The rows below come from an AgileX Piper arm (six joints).
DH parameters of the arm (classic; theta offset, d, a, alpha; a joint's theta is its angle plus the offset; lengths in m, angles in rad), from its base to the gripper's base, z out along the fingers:
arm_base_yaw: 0 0.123 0 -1.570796
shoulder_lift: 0.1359 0 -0.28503 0
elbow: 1.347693 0 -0.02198 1.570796
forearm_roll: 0 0.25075 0 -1.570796
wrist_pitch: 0 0 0 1.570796
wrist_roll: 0 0.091 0 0
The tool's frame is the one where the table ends.
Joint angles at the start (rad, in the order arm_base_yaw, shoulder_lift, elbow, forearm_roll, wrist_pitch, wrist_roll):
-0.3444 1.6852 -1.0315 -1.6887 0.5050 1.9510
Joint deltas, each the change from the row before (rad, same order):
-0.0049 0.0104 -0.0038 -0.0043 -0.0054 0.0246
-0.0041 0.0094 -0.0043 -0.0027 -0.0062 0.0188
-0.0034 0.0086 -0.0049 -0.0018 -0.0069 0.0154
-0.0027 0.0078 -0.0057 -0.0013 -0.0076 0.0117
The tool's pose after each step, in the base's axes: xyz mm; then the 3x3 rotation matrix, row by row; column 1 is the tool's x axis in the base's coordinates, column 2 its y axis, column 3 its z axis. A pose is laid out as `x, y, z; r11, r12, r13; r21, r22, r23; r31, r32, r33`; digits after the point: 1 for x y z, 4 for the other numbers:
329.2, -165.9, 242.1; -0.2583, 0.7872, 0.5600; 0.3400, 0.6166, -0.7100; -0.9043, 0.0070, -0.4269
330.6, -167.5, 239.8; -0.2489, 0.7905, 0.5596; 0.3536, 0.6121, -0.7073; -0.9016, 0.0218, -0.4319
332.1, -168.8, 237.9; -0.2411, 0.7923, 0.5604; 0.3656, 0.6091, -0.7039; -0.8990, 0.0352, -0.4365
333.8, -169.9, 236.4; -0.2350, 0.7926, 0.5627; 0.3752, 0.6080, -0.6997; -0.8967, 0.0467, -0.4403

